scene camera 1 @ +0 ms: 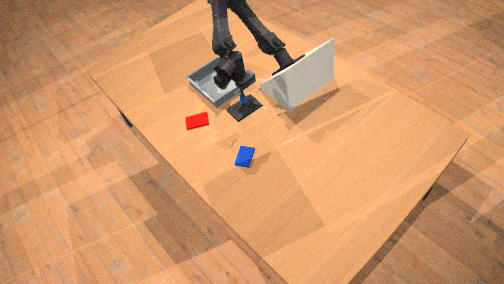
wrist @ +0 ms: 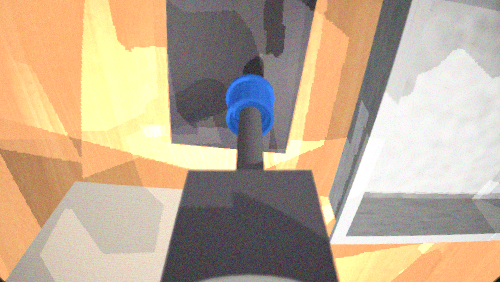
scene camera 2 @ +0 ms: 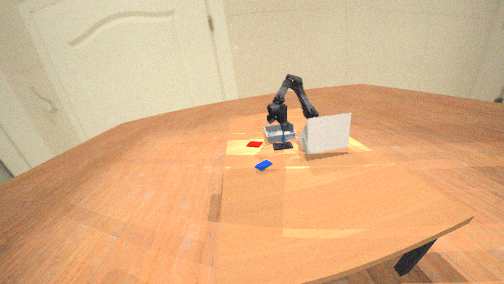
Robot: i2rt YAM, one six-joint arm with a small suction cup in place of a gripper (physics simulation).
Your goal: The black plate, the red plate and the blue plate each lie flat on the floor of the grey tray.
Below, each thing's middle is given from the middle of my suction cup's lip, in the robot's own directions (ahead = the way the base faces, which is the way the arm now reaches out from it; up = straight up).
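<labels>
The black plate [wrist: 205, 53] is 4 cm below my suction cup, 1 cm ahead of it and 1 cm to the left of it. Then there's the grey tray [scene camera 1: 201, 79], and that's 2 cm below my suction cup, 20 cm to the right of it and 3 cm behind it.
</labels>
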